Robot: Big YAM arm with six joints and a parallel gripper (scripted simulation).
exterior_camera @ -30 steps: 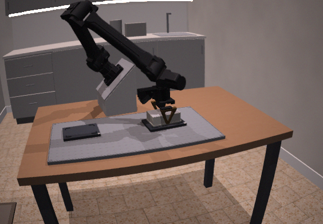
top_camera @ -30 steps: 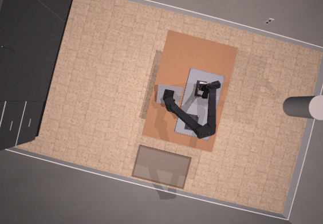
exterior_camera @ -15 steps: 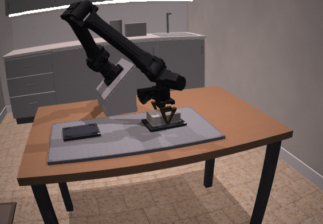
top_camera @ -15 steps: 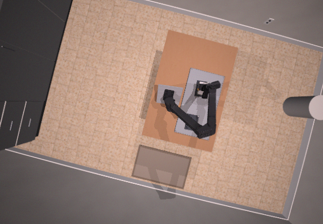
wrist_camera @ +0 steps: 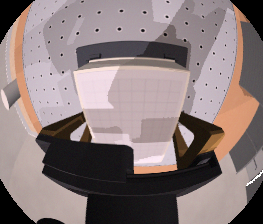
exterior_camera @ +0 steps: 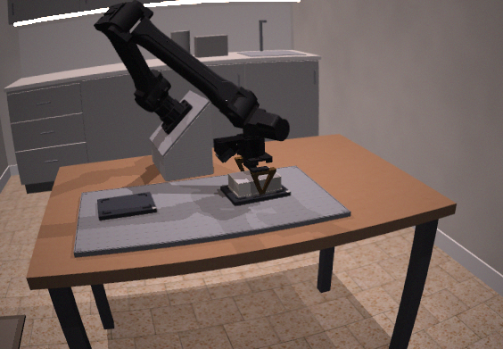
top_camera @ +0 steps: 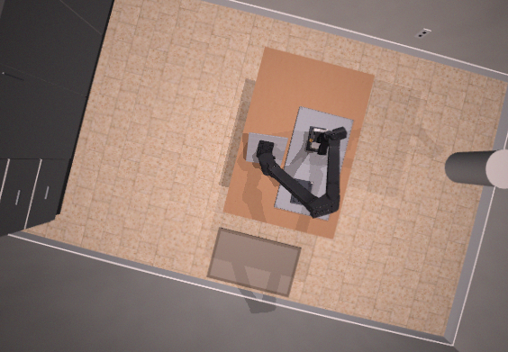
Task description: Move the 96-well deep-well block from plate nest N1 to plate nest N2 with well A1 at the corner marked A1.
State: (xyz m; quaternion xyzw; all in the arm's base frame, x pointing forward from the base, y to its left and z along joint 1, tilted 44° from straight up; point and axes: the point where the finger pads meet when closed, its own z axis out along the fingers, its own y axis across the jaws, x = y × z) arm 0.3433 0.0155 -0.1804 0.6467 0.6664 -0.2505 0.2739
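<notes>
The white deep-well block lies 1 cm above my hand.
</notes>
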